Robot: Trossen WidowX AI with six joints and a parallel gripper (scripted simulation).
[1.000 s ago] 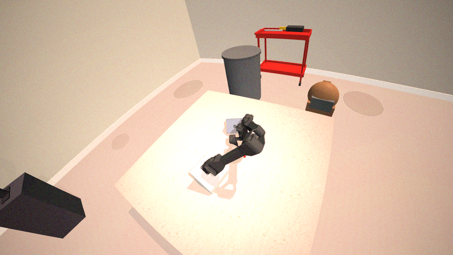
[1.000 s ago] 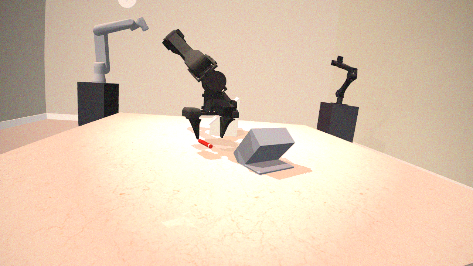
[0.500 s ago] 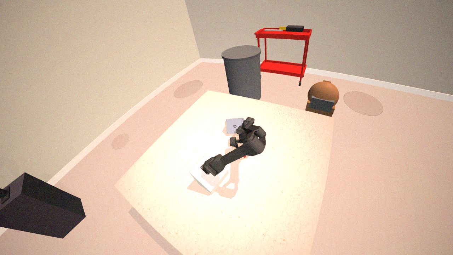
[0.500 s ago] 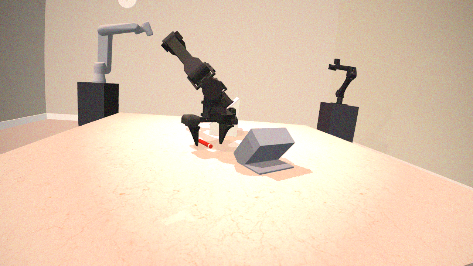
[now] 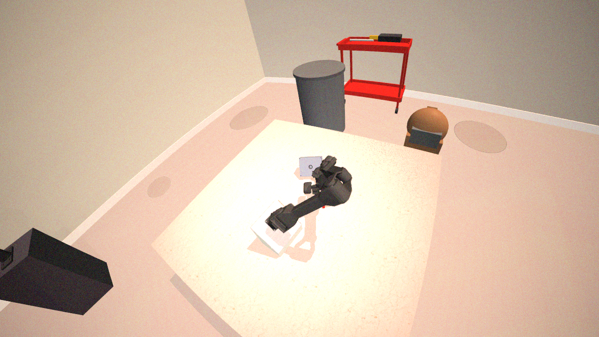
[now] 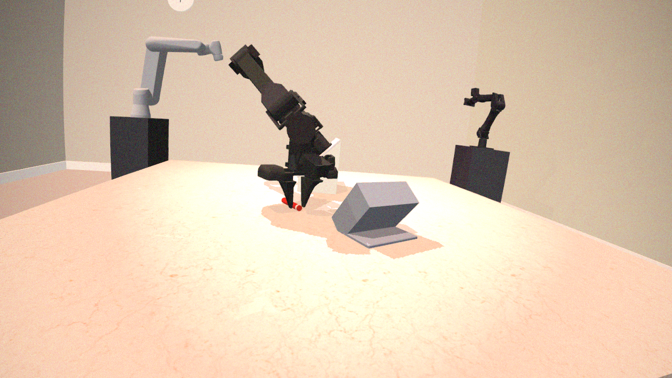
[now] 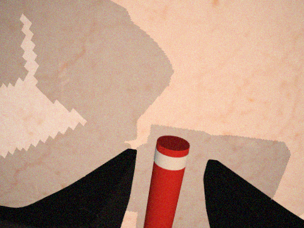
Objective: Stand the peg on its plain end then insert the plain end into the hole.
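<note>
Now: the red peg 1 cm to the right of my gripper tip and 1 cm behind it. The rest, counted from my gripper tip: grey sloped panel 16 cm to the left, 12 cm ahead, 4 cm above.
</note>
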